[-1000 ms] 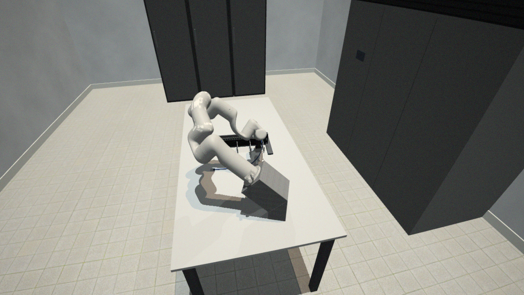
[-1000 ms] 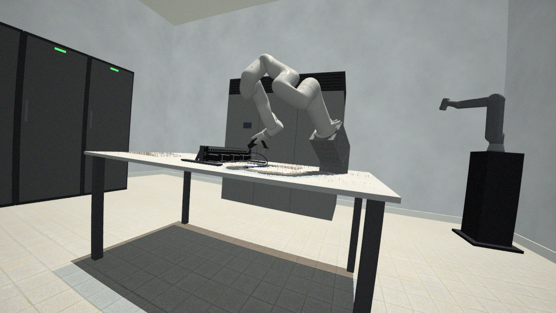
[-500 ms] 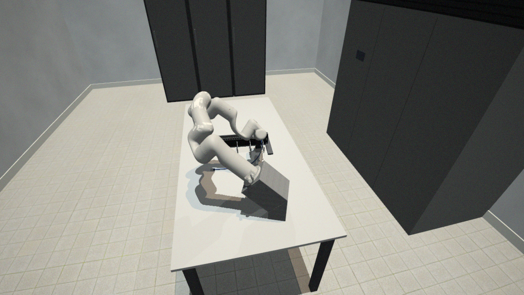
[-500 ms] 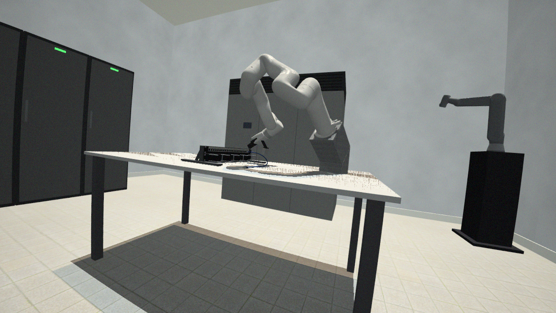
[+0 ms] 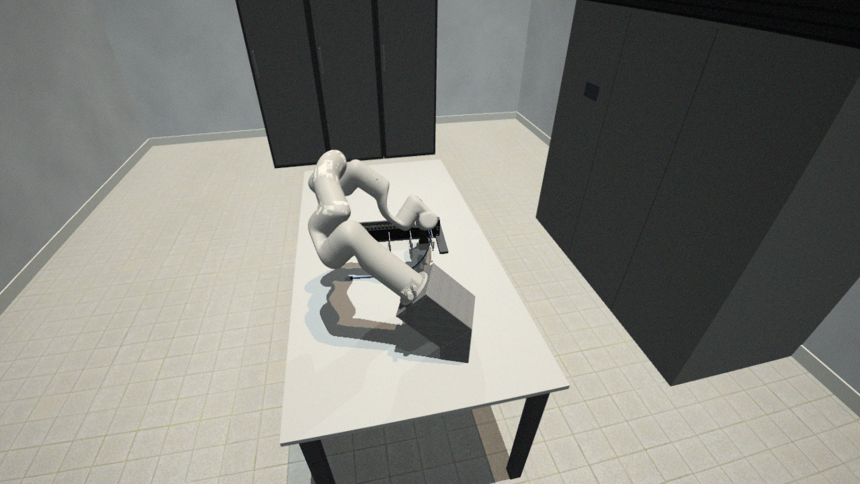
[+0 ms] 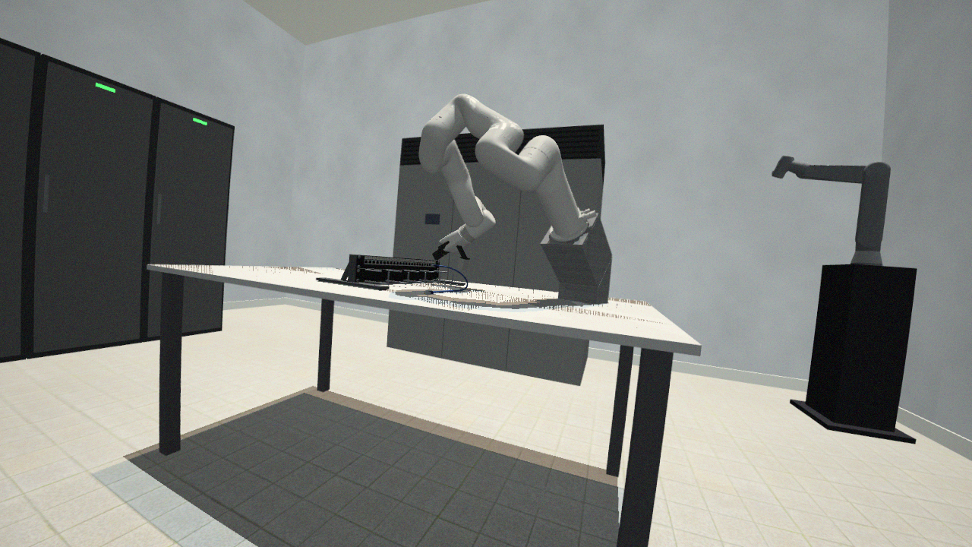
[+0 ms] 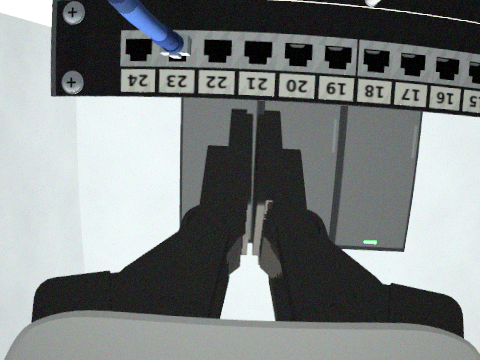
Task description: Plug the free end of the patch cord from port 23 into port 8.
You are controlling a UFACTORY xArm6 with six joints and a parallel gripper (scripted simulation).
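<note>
My hand is 170 mm past the patch cord plug, 360 mm to the right of it and 120 mm above it.
</note>
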